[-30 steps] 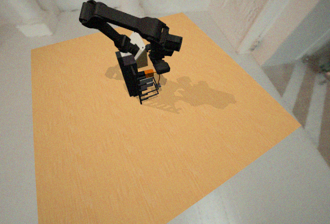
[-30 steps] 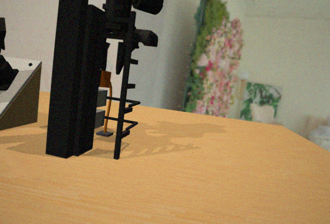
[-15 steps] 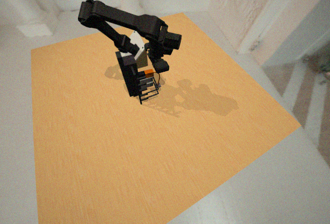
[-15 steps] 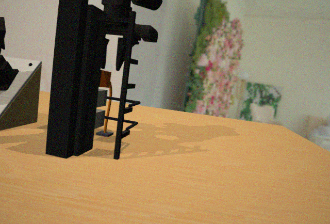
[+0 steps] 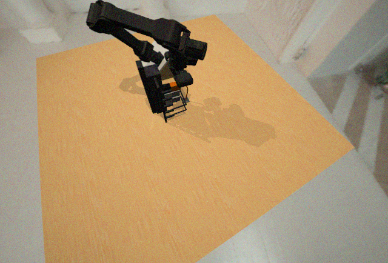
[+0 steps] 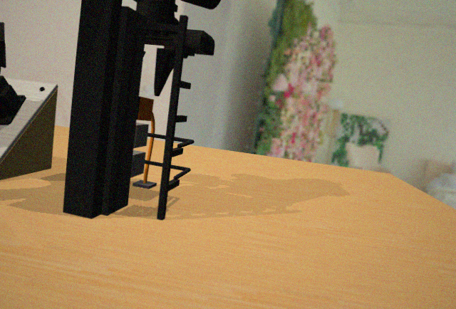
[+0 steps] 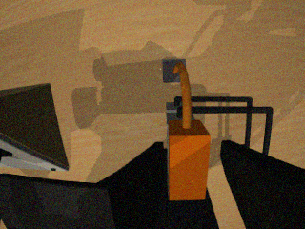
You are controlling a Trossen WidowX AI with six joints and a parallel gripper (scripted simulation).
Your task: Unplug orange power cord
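The orange plug is 4 cm to the right of my gripper tip and 1 cm below it. Round my gripper tip: grey base (3 cm to the left, 15 cm below); then black upright block (2 cm behind, 14 cm to the right, 1 cm below).
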